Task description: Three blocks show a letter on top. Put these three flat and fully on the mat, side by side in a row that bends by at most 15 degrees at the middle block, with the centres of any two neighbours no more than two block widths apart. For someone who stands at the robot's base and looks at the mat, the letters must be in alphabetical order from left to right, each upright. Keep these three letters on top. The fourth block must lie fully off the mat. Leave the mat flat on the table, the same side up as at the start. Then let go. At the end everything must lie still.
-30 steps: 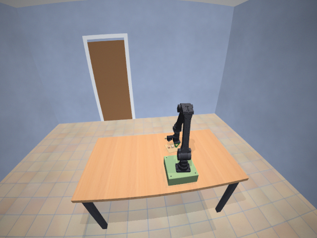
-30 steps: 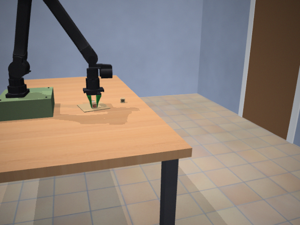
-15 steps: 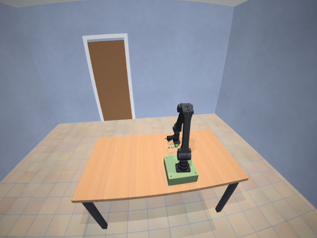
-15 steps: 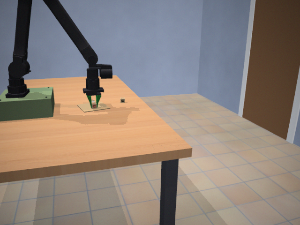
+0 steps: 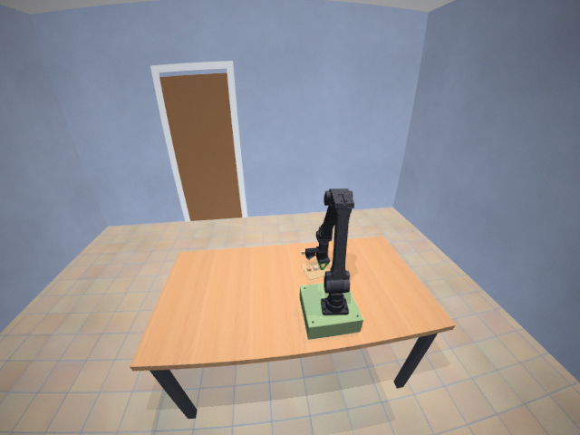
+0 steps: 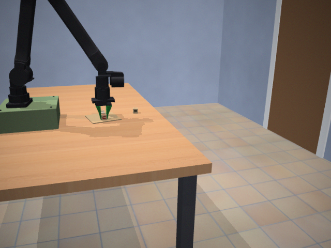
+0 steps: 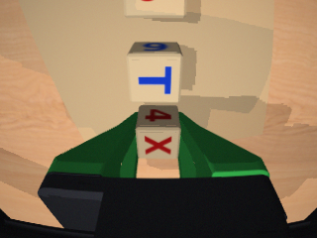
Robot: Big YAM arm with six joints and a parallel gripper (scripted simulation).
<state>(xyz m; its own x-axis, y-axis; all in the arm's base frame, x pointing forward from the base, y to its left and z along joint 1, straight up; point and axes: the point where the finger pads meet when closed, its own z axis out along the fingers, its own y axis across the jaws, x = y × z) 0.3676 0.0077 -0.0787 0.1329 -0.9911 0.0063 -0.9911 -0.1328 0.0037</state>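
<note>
The tan mat lies 4 cm to the left of my hand, 1 cm below it and 1 cm behind it.
</note>
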